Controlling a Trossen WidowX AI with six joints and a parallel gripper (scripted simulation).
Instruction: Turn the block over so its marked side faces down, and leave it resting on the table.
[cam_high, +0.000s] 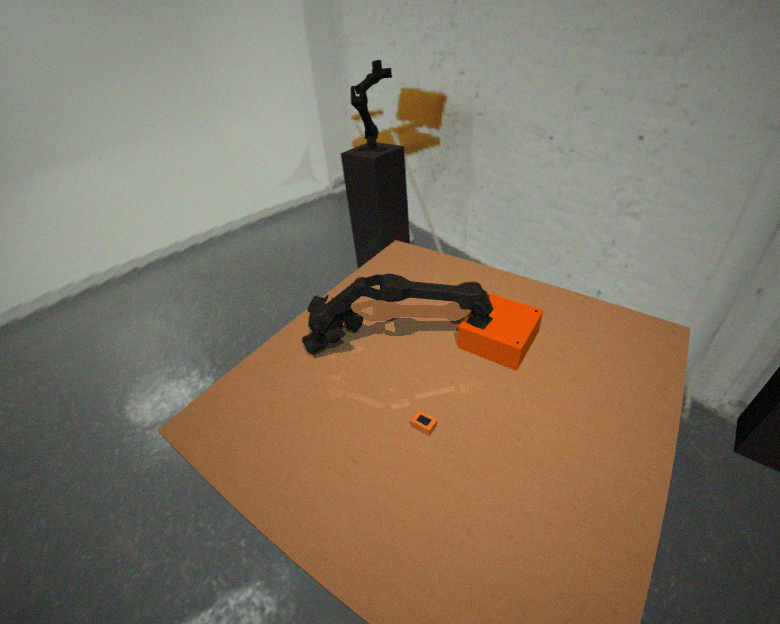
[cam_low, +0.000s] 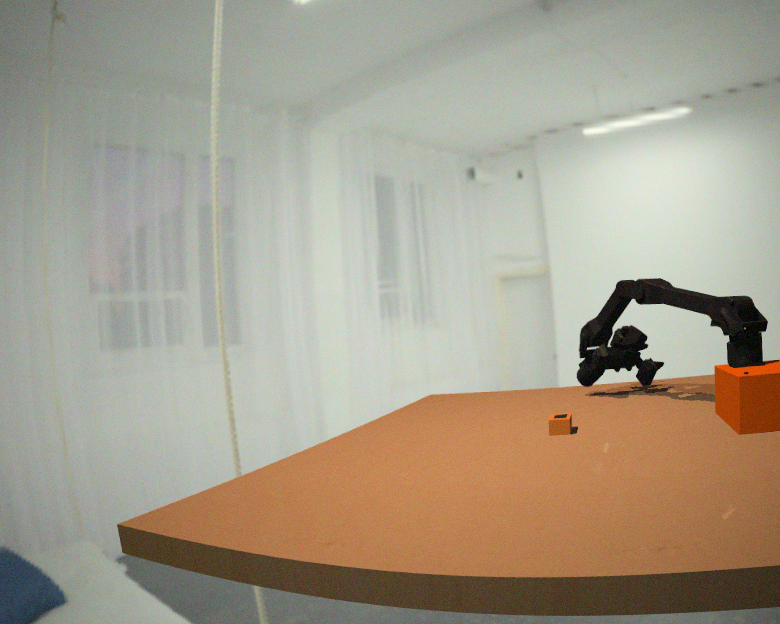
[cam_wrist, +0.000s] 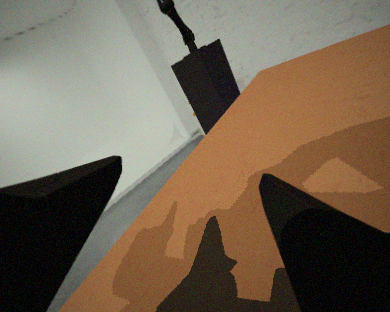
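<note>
The orange block lies 200 mm ahead of my gripper tip, 520 mm to the left of it and 70 mm below it.
</note>
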